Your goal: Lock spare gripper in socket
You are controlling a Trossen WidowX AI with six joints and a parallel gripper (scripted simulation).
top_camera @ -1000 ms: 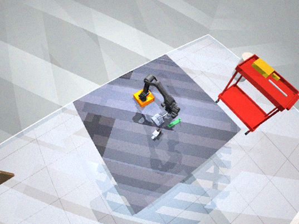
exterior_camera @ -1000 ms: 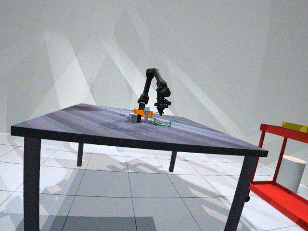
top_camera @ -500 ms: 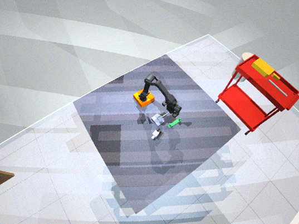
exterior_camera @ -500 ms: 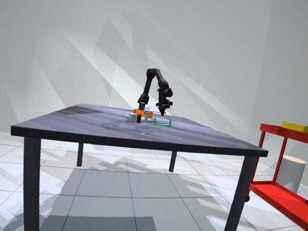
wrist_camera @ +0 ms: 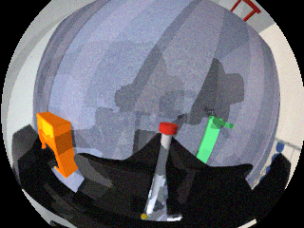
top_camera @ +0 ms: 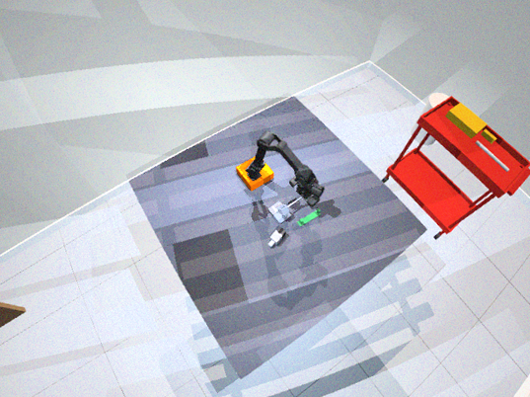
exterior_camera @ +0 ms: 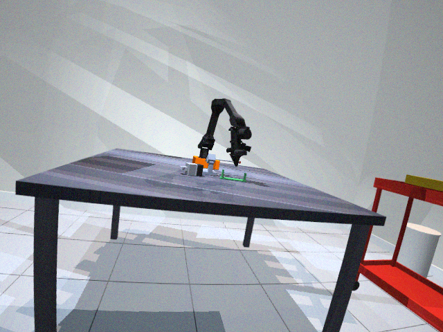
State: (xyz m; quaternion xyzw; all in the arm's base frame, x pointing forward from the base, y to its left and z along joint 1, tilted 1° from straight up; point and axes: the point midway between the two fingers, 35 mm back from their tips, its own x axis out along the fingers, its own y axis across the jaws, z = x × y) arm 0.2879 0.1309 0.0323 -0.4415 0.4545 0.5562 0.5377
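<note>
Right now the green cradle is 10 cm ahead of my gripper tip, 4 cm to the right of it and 4 cm below it. The rest, counted from my gripper tip: spare gripper: 9 cm ahead, 27 cm to the right, 3 cm below; then mount: 1 cm behind, 15 cm to the right, 1 cm below.
</note>
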